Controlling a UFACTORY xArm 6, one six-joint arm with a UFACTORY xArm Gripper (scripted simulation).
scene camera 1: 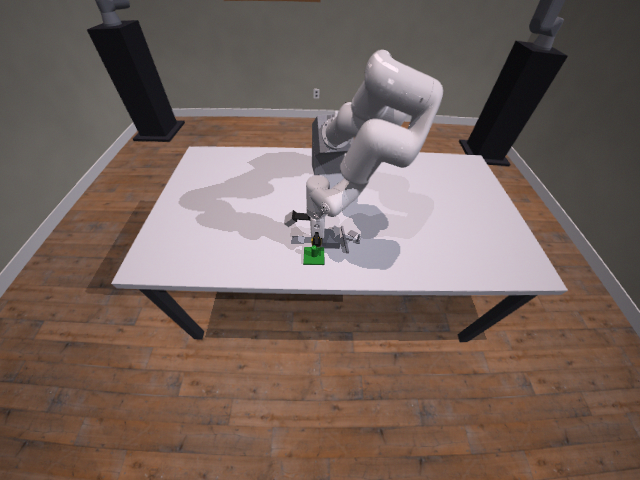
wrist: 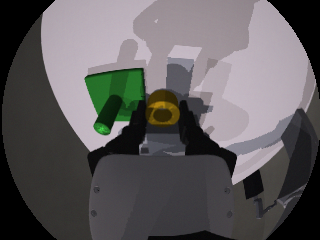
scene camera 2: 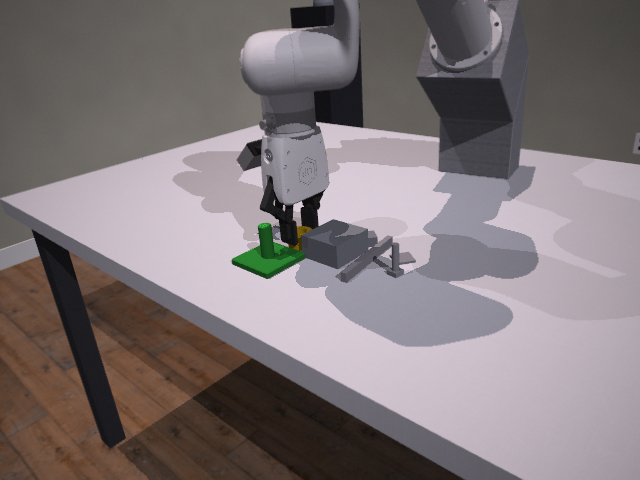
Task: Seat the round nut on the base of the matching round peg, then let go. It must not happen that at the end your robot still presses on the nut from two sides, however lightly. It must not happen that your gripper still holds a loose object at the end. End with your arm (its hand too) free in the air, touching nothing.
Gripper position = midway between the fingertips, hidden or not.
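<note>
A grey block point(scene camera 2: 335, 243) is visible, and the block can be seen in the wrist view point(wrist: 162, 141) too. A long handle point(scene camera 2: 348, 273) is also visible. So is the gripper point(scene camera 2: 300, 237), and the gripper appears in the wrist view point(wrist: 162, 109) as well.
</note>
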